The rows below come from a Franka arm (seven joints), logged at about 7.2 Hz.
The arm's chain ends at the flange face. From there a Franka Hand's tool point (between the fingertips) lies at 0.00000 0.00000 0.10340 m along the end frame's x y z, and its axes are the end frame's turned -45 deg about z.
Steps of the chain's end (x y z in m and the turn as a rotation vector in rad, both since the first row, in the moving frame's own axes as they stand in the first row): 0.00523, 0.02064, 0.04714, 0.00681, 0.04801, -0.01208; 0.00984, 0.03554, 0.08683, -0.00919, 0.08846, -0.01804; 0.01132, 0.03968, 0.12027, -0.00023, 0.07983, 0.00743; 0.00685, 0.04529, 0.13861, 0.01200, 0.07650, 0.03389; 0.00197, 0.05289, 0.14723, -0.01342, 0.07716, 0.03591
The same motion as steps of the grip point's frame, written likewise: -0.00687, 0.02128, 0.04702, -0.02913, 0.03876, -0.01208; -0.01232, 0.03917, 0.08642, -0.06905, 0.05605, -0.01804; -0.01426, 0.04193, 0.11994, -0.05661, 0.05629, 0.00743; -0.02080, 0.04169, 0.13830, -0.04561, 0.06258, 0.03389; -0.03147, 0.04549, 0.14691, -0.06405, 0.04507, 0.03591
